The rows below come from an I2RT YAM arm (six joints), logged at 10 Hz.
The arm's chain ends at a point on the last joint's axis. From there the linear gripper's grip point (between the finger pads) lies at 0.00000 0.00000 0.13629 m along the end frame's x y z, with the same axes.
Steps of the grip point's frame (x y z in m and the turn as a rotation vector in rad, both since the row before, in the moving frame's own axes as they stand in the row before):
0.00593, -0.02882, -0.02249, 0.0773, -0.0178, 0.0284
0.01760, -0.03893, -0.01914, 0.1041, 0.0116, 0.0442
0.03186, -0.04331, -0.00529, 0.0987, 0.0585, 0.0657
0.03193, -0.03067, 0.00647, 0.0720, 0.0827, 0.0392
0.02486, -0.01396, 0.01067, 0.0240, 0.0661, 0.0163
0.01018, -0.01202, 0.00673, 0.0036, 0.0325, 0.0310
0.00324, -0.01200, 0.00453, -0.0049, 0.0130, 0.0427
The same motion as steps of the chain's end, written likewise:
0.00820, -0.01826, -0.02206, 0.0773, -0.0178, 0.0284
0.01571, -0.02481, -0.01839, 0.1041, 0.0116, 0.0442
0.02347, -0.03016, -0.00439, 0.0987, 0.0585, 0.0657
0.02049, -0.02110, 0.00729, 0.0720, 0.0827, 0.0392
0.01583, -0.01077, 0.01101, 0.0240, 0.0661, 0.0163
0.00574, -0.01160, 0.00680, 0.0036, 0.0325, 0.0310
0.00148, -0.01271, 0.00454, -0.0049, 0.0130, 0.0427

